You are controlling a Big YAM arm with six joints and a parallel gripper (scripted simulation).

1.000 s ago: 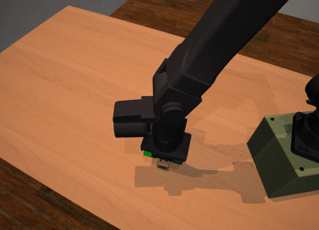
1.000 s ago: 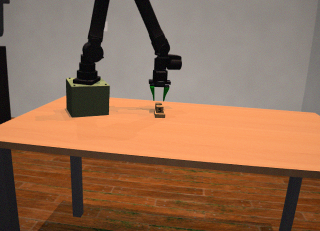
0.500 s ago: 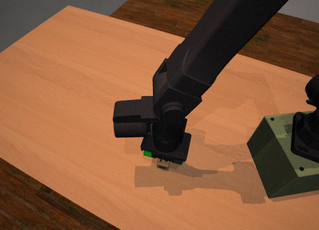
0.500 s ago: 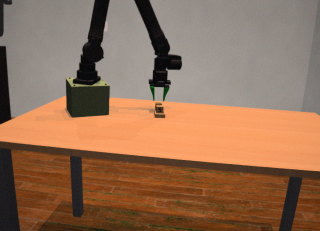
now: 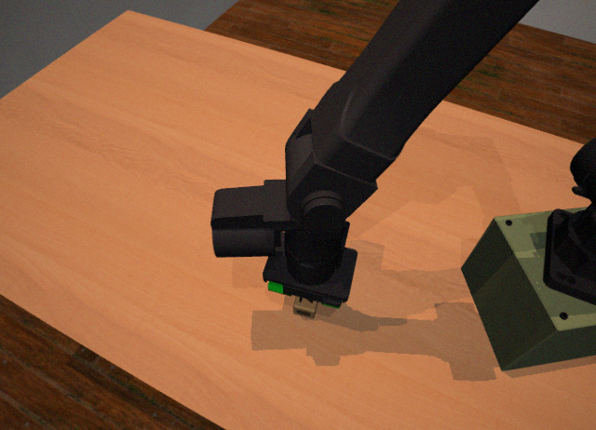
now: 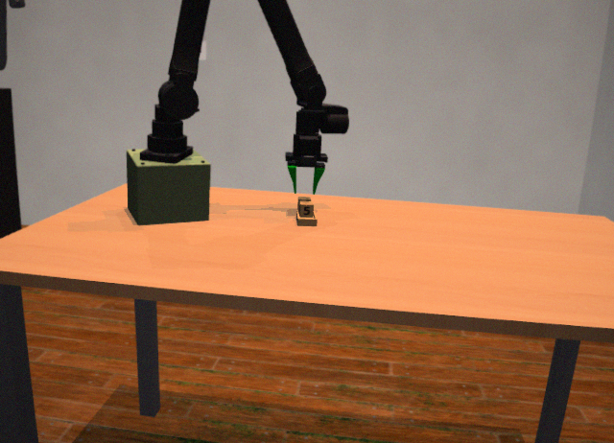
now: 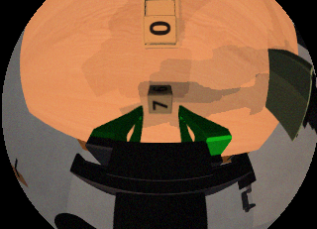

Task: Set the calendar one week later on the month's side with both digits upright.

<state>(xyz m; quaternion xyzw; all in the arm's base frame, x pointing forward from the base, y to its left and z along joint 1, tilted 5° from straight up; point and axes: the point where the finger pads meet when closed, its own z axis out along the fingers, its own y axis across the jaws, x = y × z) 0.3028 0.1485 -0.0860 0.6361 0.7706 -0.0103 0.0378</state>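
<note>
My gripper is now 2 cm short of the tray, 11 cm to the left of it and 4 cm above it.
</note>
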